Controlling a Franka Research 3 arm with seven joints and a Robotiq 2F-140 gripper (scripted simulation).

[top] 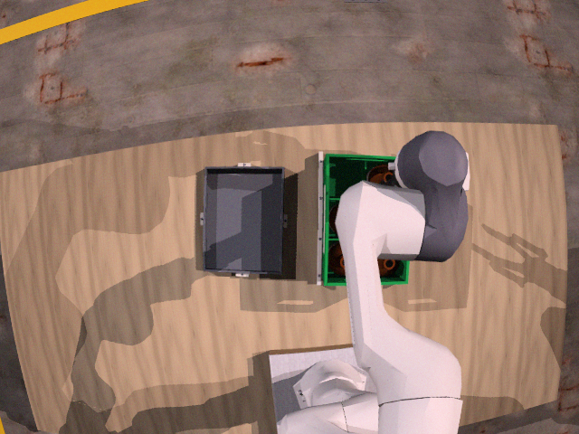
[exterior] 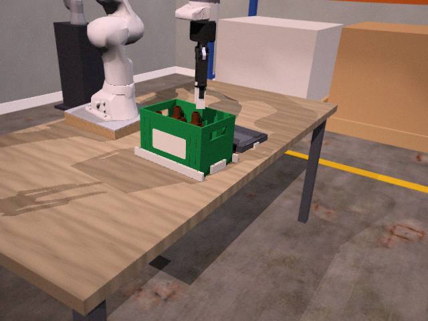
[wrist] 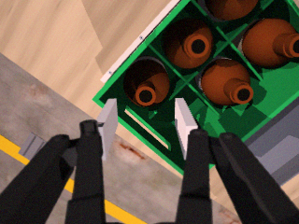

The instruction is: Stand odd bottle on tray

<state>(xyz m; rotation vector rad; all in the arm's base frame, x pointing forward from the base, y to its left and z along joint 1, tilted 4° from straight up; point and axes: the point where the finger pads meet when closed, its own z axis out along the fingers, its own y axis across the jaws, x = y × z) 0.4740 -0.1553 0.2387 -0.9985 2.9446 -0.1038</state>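
Now: hand 170 mm above the brown bottle. Also, from my hand: dark grey tray 50 mm behind, 330 mm to the left, 240 mm below; then green crate 80 mm behind, 60 mm to the left, 170 mm below.
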